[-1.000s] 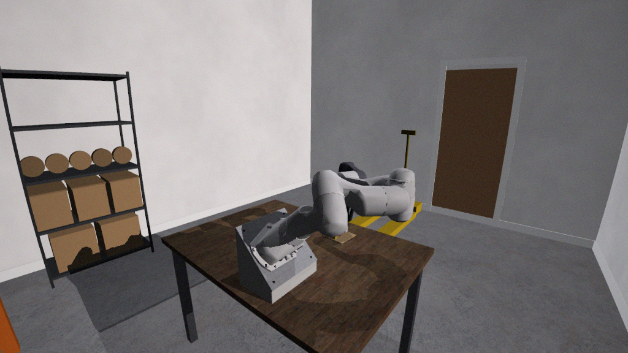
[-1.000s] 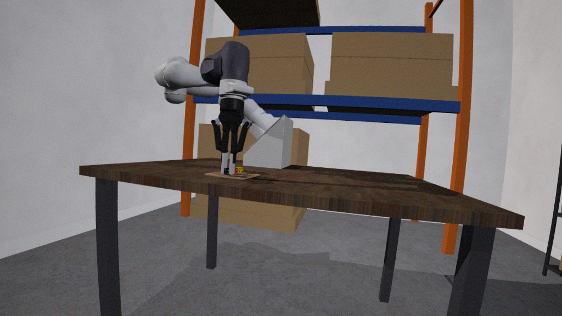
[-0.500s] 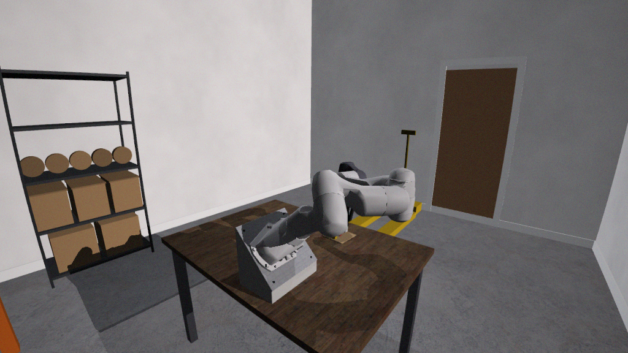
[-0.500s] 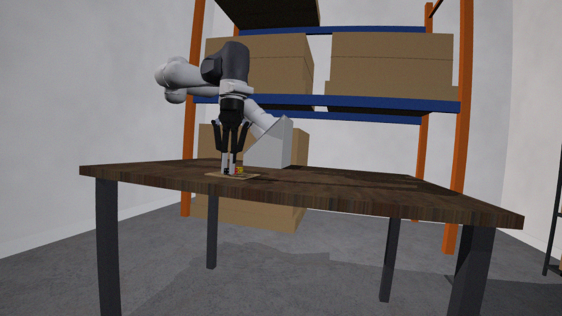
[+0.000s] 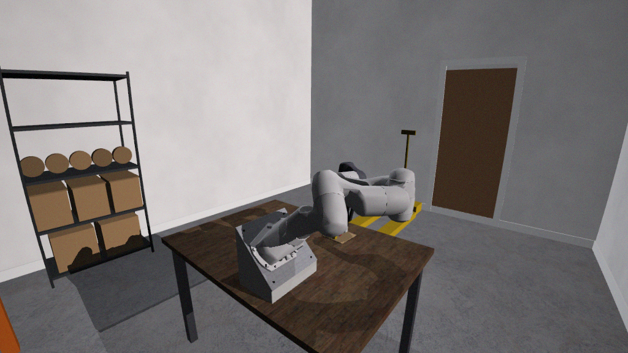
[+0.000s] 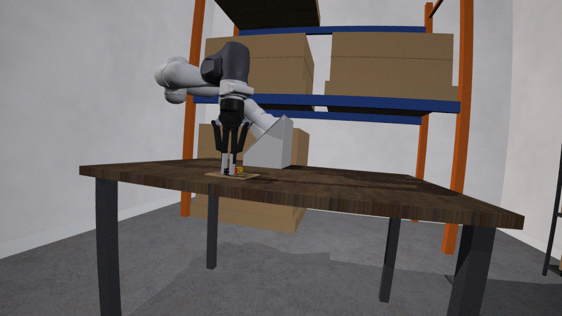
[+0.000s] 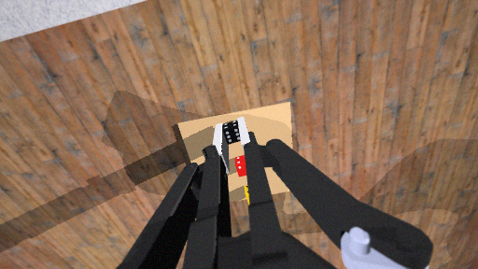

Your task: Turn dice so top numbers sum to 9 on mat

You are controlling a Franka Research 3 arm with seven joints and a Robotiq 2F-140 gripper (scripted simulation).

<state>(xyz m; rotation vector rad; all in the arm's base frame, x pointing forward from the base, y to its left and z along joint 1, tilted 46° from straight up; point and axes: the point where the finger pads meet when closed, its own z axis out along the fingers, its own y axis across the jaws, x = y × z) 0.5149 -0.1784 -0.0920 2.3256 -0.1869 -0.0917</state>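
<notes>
Right now my hand is 30 mm above the black die. From my hand the other things lie so: yellow die: 100 mm behind, 30 mm below, 10 mm to the left; then red die: 50 mm behind, 30 mm below, 10 mm to the left; then tan mat: 50 mm behind, 40 mm below, 10 mm to the left.
</notes>
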